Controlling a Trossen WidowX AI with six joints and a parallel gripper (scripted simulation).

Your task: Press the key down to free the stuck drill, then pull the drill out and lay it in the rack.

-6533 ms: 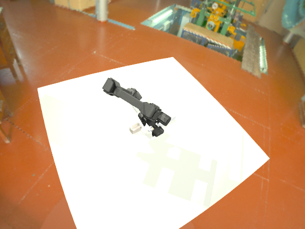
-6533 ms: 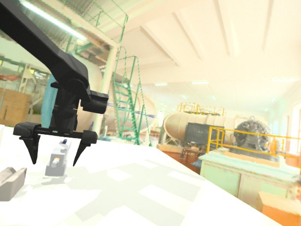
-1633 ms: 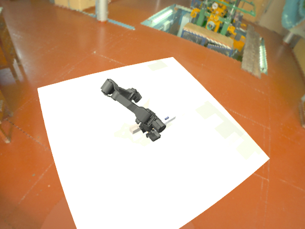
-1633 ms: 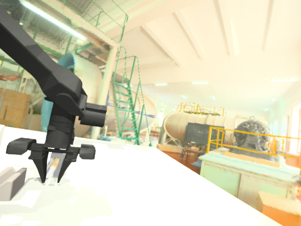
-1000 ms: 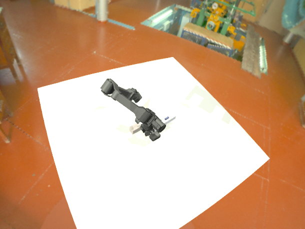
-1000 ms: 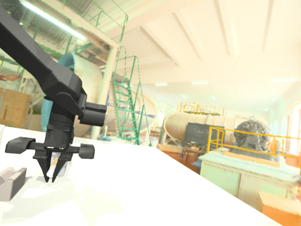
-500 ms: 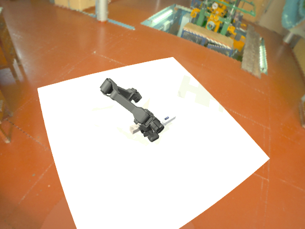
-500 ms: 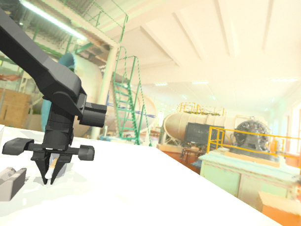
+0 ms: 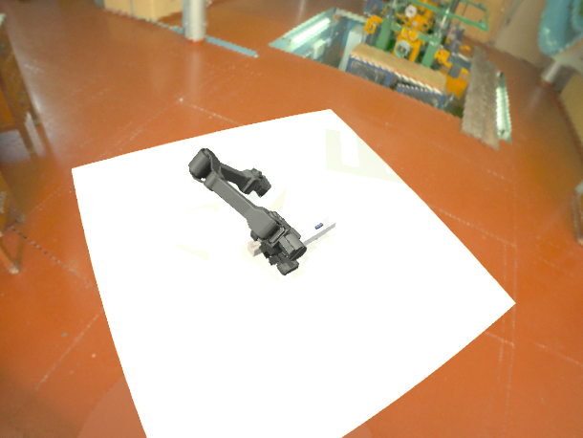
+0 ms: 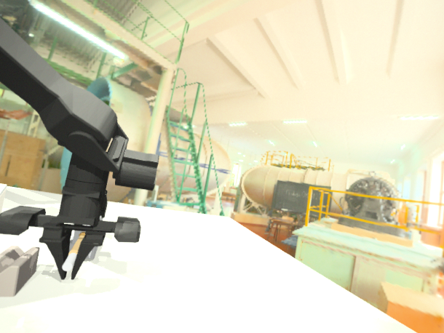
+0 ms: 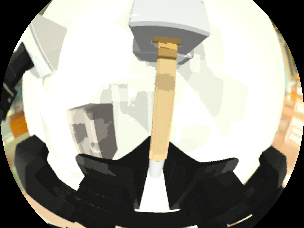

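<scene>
Now: gripper tip 4 cm to the right of the drill and 4 cm below it. Round my gripper tip: small blue key: 19 cm to the left, 4 cm above, 2 cm behind; then grey slotted rack: 7 cm behind, 1 cm above; then pale grey drill block: 17 cm to the left, 4 cm above, 2 cm behind.
</scene>
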